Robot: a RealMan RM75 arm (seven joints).
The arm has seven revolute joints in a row. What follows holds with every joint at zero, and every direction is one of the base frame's. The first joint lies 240.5 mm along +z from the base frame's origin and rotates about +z. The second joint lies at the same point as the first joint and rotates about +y. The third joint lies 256 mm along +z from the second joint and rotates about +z. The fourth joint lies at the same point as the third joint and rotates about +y. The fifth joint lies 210 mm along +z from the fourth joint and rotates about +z. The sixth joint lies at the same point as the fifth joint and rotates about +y. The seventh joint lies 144 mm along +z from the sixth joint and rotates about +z. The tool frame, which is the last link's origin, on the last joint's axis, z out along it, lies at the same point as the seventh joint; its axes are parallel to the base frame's.
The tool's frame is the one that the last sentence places.
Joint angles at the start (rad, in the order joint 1, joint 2, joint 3, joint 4, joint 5, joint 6, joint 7): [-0.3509, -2.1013, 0.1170, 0.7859, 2.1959, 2.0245, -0.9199]
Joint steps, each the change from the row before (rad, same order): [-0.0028, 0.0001, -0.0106, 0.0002, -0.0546, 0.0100, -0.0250]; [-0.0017, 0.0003, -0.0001, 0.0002, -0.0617, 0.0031, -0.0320]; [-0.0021, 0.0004, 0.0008, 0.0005, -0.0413, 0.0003, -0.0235]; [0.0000, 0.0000, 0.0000, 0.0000, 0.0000, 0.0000, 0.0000]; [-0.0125, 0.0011, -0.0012, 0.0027, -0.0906, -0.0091, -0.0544]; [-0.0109, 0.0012, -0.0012, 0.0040, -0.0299, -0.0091, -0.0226]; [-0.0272, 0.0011, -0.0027, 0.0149, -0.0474, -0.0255, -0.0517]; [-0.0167, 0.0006, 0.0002, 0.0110, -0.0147, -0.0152, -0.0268]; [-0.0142, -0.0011, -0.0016, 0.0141, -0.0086, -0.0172, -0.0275]
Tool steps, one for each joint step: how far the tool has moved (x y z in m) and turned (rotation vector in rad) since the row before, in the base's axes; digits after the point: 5 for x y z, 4 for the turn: [0.00407, 0.00323, 0.00640, 0.0385, -0.0427, -0.0018]; [0.00408, 0.00383, 0.00636, 0.0347, -0.0429, 0.0005]; [0.00276, 0.00285, 0.00444, 0.0218, -0.0287, 0.0007]; [0.00000, 0.00000, 0.00000, 0.0000, 0.0000, 0.0000]; [0.00673, 0.00893, 0.01078, 0.0516, -0.0620, 0.0021]; [0.00320, 0.00544, 0.00460, 0.0182, -0.0188, 0.0007]; [0.00699, 0.01239, 0.00875, 0.0262, -0.0318, 0.0067]; [0.00403, 0.00698, 0.00388, 0.0060, -0.0095, 0.0035]; [0.00308, 0.00609, 0.00335, 0.0035, -0.0069, 0.0101]
